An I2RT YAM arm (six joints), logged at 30 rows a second.
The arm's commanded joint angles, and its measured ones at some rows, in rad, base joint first. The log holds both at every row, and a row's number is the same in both.
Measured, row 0:
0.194 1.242 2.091 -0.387 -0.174 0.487
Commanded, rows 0 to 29:
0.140 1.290 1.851 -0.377 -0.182 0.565
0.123 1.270 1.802 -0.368 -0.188 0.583
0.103 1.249 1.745 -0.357 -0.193 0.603
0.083 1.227 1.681 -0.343 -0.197 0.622
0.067 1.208 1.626 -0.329 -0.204 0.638
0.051 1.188 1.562 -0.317 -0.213 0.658
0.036 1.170 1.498 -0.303 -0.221 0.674
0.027 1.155 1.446 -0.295 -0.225 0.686
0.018 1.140 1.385 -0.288 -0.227 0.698
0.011 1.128 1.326 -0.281 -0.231 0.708
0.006 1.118 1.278 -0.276 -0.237 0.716
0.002 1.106 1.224 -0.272 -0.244 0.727
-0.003 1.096 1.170 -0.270 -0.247 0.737
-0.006 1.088 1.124 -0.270 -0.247 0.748
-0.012 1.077 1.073 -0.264 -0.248 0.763
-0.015 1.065 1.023 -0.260 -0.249 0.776
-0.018 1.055 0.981 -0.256 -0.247 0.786
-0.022 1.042 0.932 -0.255 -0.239 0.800
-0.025 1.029 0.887 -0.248 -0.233 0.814
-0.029 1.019 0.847 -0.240 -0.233 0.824
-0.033 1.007 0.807 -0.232 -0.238 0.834
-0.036 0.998 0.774 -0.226 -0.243 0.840
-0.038 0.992 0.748 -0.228 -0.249 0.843
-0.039 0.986 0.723 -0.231 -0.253 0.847
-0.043 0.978 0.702 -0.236 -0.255 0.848
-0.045 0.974 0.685 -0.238 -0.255 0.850
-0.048 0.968 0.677 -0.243 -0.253 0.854
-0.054 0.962 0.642 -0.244 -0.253 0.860
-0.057 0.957 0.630 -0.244 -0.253 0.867
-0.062 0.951 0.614 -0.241 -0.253 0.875
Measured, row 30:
-0.051 0.983 0.635 -0.265 -0.246 0.848
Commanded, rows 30 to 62:
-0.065 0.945 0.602 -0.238 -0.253 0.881
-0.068 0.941 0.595 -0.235 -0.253 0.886
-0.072 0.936 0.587 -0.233 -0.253 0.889
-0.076 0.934 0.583 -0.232 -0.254 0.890
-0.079 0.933 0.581 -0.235 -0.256 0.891
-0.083 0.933 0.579 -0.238 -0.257 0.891
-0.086 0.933 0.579 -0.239 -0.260 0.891
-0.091 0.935 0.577 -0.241 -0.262 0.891
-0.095 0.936 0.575 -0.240 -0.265 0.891
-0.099 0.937 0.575 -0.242 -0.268 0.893
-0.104 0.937 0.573 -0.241 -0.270 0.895
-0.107 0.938 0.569 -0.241 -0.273 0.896
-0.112 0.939 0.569 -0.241 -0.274 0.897
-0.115 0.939 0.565 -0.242 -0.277 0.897
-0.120 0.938 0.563 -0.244 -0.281 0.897
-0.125 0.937 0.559 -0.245 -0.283 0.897
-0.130 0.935 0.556 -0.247 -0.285 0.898
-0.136 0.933 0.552 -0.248 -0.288 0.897
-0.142 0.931 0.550 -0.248 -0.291 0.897
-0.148 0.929 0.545 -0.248 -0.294 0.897
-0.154 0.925 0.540 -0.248 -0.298 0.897
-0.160 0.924 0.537 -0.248 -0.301 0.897
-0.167 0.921 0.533 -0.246 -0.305 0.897
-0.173 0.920 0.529 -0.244 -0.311 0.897
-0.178 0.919 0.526 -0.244 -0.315 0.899
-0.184 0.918 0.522 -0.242 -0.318 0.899
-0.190 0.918 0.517 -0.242 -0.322 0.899
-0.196 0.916 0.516 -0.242 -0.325 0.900
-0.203 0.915 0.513 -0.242 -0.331 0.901
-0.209 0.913 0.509 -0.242 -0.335 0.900
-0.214 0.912 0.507 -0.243 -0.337 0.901
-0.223 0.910 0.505 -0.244 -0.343 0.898
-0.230 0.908 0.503 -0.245 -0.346 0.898
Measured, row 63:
-0.215 0.929 0.512 -0.251 -0.323 0.901
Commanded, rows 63 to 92:
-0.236 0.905 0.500 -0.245 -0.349 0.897
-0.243 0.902 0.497 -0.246 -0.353 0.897
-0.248 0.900 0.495 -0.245 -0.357 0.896
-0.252 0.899 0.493 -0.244 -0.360 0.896
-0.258 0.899 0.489 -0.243 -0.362 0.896
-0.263 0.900 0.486 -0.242 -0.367 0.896
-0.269 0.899 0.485 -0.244 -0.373 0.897
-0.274 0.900 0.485 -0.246 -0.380 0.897
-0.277 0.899 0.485 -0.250 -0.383 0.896
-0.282 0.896 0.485 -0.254 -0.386 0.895
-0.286 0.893 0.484 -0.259 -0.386 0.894
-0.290 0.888 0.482 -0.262 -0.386 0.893
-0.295 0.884 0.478 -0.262 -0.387 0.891
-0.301 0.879 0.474 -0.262 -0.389 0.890
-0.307 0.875 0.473 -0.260 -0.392 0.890
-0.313 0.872 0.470 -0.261 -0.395 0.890
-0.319 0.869 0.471 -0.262 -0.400 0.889
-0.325 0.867 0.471 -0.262 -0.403 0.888
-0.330 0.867 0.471 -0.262 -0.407 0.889
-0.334 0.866 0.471 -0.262 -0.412 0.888
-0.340 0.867 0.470 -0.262 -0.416 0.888
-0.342 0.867 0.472 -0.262 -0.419 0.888
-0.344 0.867 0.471 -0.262 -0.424 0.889
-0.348 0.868 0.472 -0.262 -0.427 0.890
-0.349 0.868 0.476 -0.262 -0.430 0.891
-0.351 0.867 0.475 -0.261 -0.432 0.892
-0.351 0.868 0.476 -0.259 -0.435 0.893
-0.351 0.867 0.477 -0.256 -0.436 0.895
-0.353 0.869 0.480 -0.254 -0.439 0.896
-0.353 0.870 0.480 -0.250 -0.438 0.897
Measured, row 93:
-0.346 0.880 0.480 -0.252 -0.421 0.901
